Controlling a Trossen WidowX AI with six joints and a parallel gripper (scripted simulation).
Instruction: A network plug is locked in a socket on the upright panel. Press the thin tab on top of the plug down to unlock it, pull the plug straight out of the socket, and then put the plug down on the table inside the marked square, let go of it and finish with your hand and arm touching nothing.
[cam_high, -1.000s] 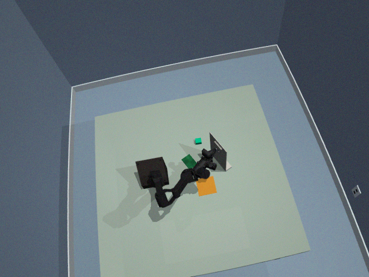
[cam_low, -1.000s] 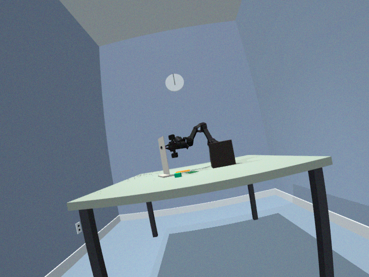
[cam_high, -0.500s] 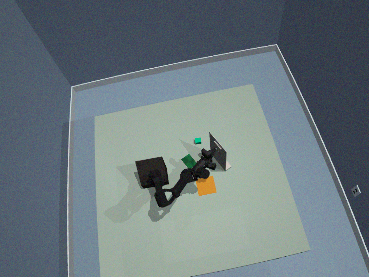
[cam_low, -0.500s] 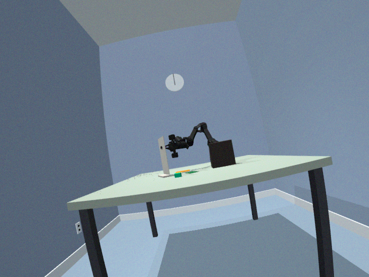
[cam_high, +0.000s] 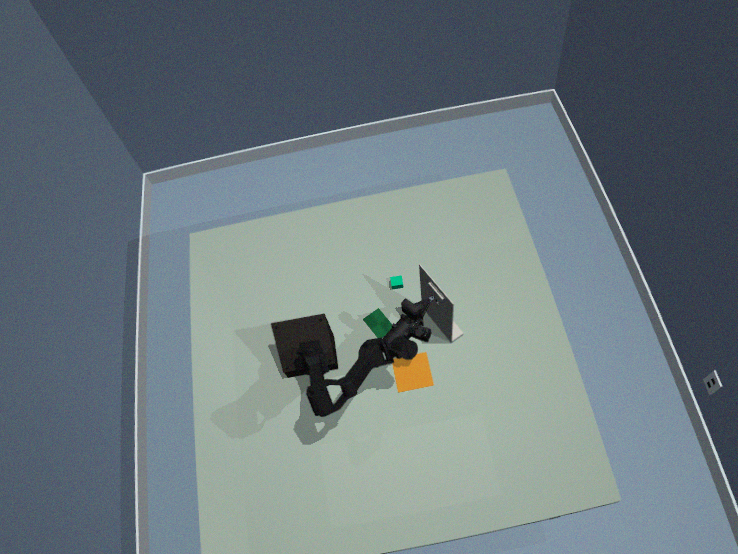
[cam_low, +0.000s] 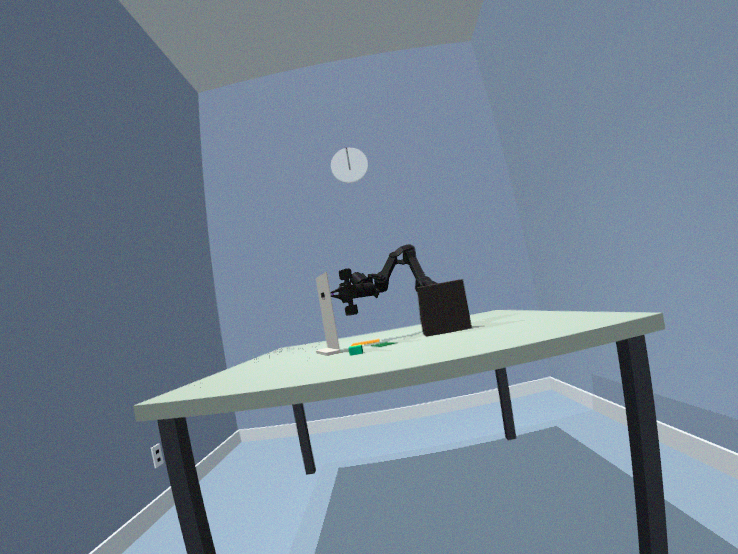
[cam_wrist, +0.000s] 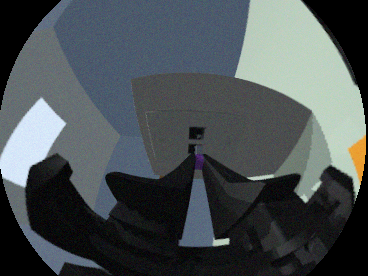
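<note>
My gripper tip is now 22 cm above the orange marked square, 15 cm to the left of it and 8 cm past it. The rest, counted from my gripper tip: purple network plug (right at my gripper tip); dark green flat patch (22 cm below, 17 cm behind, 5 cm to the left); upright grey panel (8 cm below, 3 cm ahead, 1 cm to the left).
</note>
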